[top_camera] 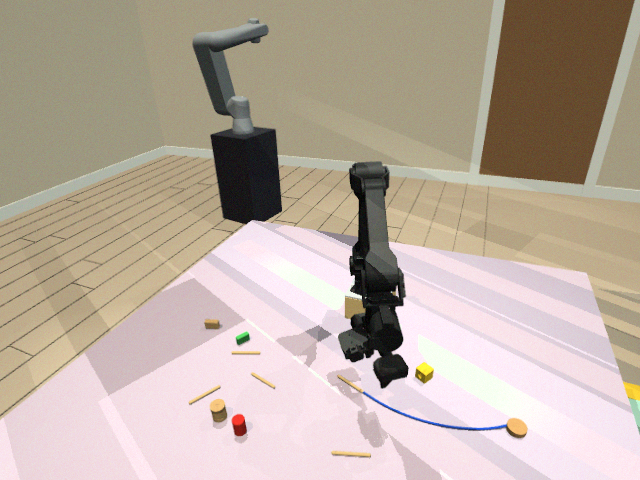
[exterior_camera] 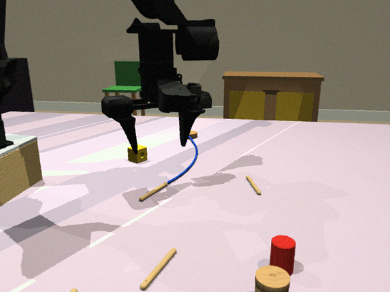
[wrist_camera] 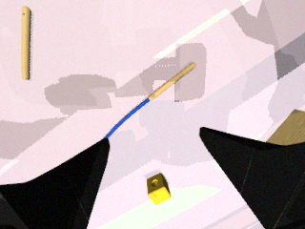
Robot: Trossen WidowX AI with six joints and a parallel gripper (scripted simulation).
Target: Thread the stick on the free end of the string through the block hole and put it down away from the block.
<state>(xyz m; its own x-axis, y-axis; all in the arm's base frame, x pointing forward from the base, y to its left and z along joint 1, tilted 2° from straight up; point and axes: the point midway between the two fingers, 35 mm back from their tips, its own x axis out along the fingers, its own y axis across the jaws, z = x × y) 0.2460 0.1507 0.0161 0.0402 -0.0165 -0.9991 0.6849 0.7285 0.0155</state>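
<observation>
Now: the thin wooden stick 6 cm below my gripper tip, 4 cm to the right of it and 2 cm ahead of it. From my gripper tip the other things lie so: red cylinder (24 cm ahead, 19 cm to the right, 4 cm below); yellow block (10 cm behind, 8 cm to the left, 4 cm below); round wooden button (30 cm to the left, 5 cm below, 5 cm behind).
</observation>
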